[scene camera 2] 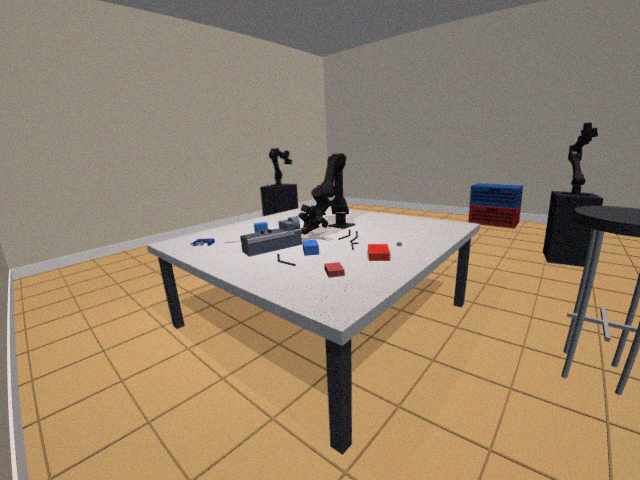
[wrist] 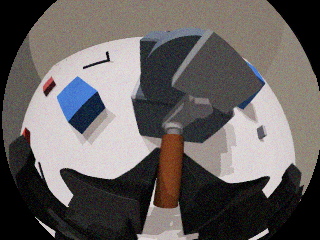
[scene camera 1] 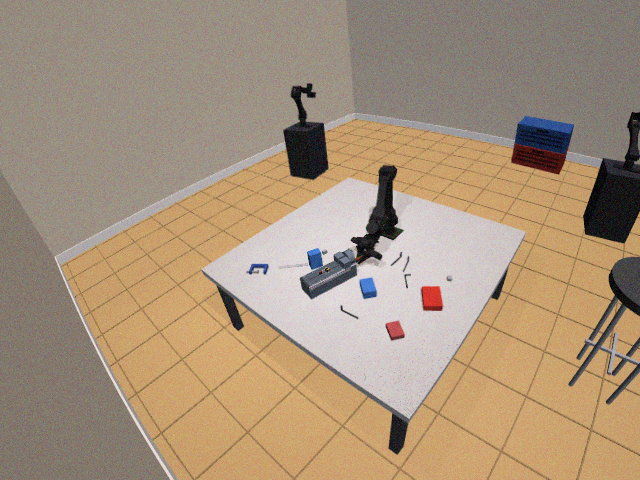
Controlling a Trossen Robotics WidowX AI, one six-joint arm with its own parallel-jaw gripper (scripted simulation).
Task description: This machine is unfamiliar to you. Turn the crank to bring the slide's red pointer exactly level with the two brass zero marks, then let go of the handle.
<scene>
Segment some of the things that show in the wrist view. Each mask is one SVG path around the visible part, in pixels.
My gripper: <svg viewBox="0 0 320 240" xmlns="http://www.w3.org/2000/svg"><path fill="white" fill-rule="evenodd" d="M184 153L179 193L183 235L199 232L199 239L195 240L249 240L268 229L267 235L257 239L268 240L279 231L300 203L296 195L300 187L301 172L293 163L285 169L281 183L267 199L263 189L271 176L244 183L227 183L205 171L204 167ZM9 144L9 169L16 187L33 216L56 231L56 240L137 240L139 236L136 233L141 235L141 231L144 231L156 184L160 147L153 149L131 171L117 176L116 179L91 177L71 168L60 169L60 176L73 195L67 207L49 191L47 184L41 179L36 169L35 155L25 140L24 133Z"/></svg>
A blue block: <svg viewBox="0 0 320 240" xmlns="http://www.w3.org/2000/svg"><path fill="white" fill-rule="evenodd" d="M77 76L56 97L65 119L68 120L68 123L73 128L77 129L77 132L83 135L88 125L92 124L92 121L100 115L100 112L103 112L105 105L101 101L99 92Z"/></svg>
</scene>
